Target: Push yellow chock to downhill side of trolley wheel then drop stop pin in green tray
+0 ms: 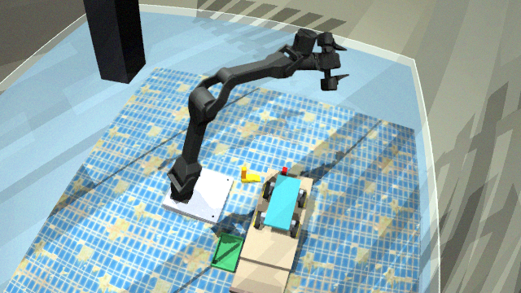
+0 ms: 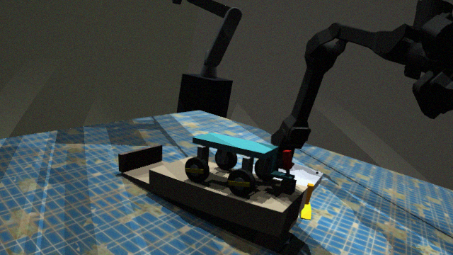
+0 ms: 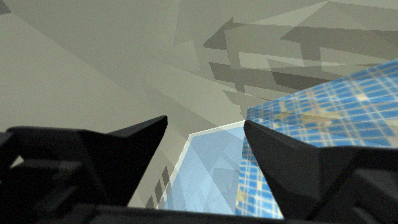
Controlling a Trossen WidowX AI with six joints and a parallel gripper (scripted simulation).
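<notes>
Now: the yellow chock 23 cm behind my gripper tip, 27 cm to the right of it and 36 cm below it. Also, from my gripper tip: tan ramp 11 cm behind, 42 cm to the right, 34 cm below; then red-headed stop pin 12 cm behind, 31 cm to the right, 25 cm below; then trolley 10 cm behind, 42 cm to the right, 27 cm below.
</notes>
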